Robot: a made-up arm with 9 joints. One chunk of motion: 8 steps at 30 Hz.
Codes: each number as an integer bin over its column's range. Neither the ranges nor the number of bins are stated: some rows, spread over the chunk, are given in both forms.
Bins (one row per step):
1: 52 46 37 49 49 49
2: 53 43 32 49 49 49
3: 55 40 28 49 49 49
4: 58 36 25 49 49 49
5: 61 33 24 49 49 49
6: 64 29 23 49 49 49
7: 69 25 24 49 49 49
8: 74 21 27 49 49 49
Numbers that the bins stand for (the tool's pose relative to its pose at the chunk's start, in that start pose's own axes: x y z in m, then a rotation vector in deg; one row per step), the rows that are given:
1: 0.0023 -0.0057 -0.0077 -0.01 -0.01 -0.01
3: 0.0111 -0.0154 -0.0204 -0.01 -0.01 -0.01
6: 0.0375 -0.0331 -0.0275 -0.01 -0.01 -0.01
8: 0.0668 -0.0461 -0.0218 -0.01 -0.01 -0.01
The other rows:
2: 0.0053 -0.0105 -0.0147 -0.01 -0.01 -0.01
4: 0.0199 -0.0218 -0.0246 -0.01 -0.01 -0.01
5: 0.0287 -0.0267 -0.0261 -0.01 -0.01 -0.01
7: 0.0521 -0.0396 -0.0261 -0.01 -0.01 -0.01

